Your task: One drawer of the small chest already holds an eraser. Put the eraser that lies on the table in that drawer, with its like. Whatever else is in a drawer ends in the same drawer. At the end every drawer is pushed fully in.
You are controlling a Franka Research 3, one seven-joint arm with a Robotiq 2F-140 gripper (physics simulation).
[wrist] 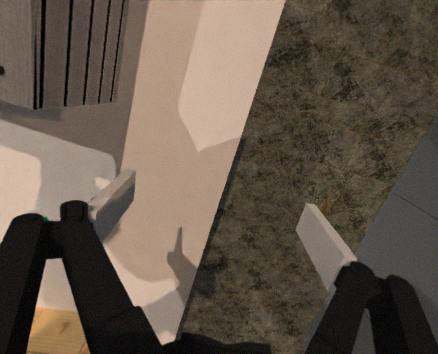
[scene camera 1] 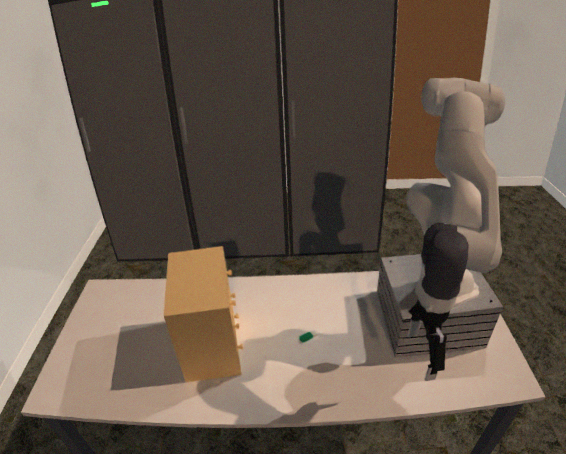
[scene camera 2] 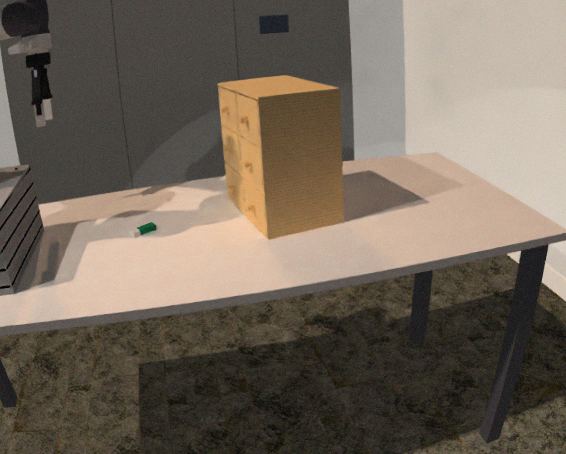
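Observation:
The eraser (scene camera 1: pixel 306 337) (scene camera 2: pixel 147 228), green with a white end, lies on the table (scene camera 1: pixel 320 400) (scene camera 2: pixel 200 275) between the chest and the robot's base. A sliver of its green shows behind a finger in the wrist view. The small wooden chest (scene camera 1: pixel 205 320) (scene camera 2: pixel 302 160) (wrist: pixel 55 335) stands upright, its knobbed front facing the eraser. It has two columns of three drawers, which all look shut; their contents are hidden. My gripper (scene camera 1: pixel 433 371) (scene camera 2: pixel 43 119) (wrist: pixel 220 201) is open and empty, high above the table's front part at the robot's side, well away from eraser and chest.
A grey slatted block (scene camera 1: pixel 400 280) (scene camera 2: pixel 17 245) (wrist: pixel 20 55) stands under the arm at the table's robot end. Dark tall cabinets (scene camera 1: pixel 230 125) (scene camera 2: pixel 175 65) stand behind the table. The table's front edge crosses below the gripper in the wrist view.

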